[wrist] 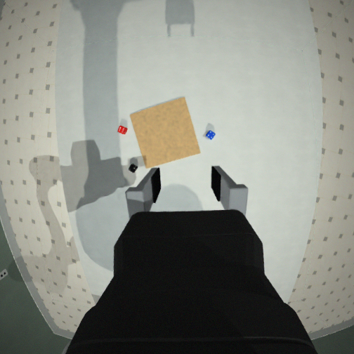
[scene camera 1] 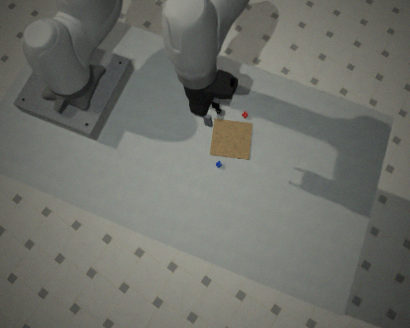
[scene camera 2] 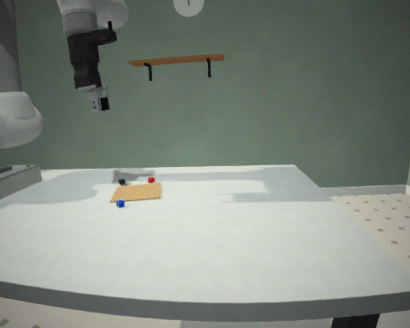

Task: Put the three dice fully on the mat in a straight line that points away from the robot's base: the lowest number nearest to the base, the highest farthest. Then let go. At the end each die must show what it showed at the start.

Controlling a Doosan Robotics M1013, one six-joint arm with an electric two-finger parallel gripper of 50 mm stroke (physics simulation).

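Places are measured from the arm's base along level axes (x ahead, y left, z up), in millimetres.
Where they show: gripper, fingertip midpoint: [scene camera 1: 212,116] [scene camera 2: 101,110]; arm's base at its link origin: [scene camera 1: 74,83].
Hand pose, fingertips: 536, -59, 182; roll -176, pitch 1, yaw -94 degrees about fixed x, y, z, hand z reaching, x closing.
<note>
Each offset is from my fingertips to the top centre of the thing, as dx, dy, dz. Level surfaces: height alone.
A tan square mat @[+64, +45, -243] [scene camera 1: 231,139] [scene camera 2: 136,192] [wrist: 165,132] lies on the table. A red die @[+86, +148, -231] [scene camera 1: 245,114] [scene camera 2: 151,180] [wrist: 122,130] and a blue die @[+48, -63, -231] [scene camera 1: 218,164] [scene camera 2: 120,203] [wrist: 210,134] lie off the mat on opposite sides. A black die @[-11, +135, -231] [scene camera 2: 122,181] [wrist: 133,168] lies off the mat near one corner; in scene camera 1 it is hard to tell from a dark fingertip. White pips show on the dice in the wrist view, too small to read surely. My gripper [scene camera 1: 213,114] [scene camera 2: 100,100] [wrist: 185,177] is open and empty, high above the table on the base side of the mat.
The pale table @[dz -247] [scene camera 1: 175,200] [scene camera 2: 240,250] [wrist: 250,100] carries the robot's grey base plate [scene camera 1: 111,102] at its left in scene camera 1. Shadows of the arm cross the table and the black die. A wooden shelf [scene camera 2: 176,60] hangs on the green wall behind.
</note>
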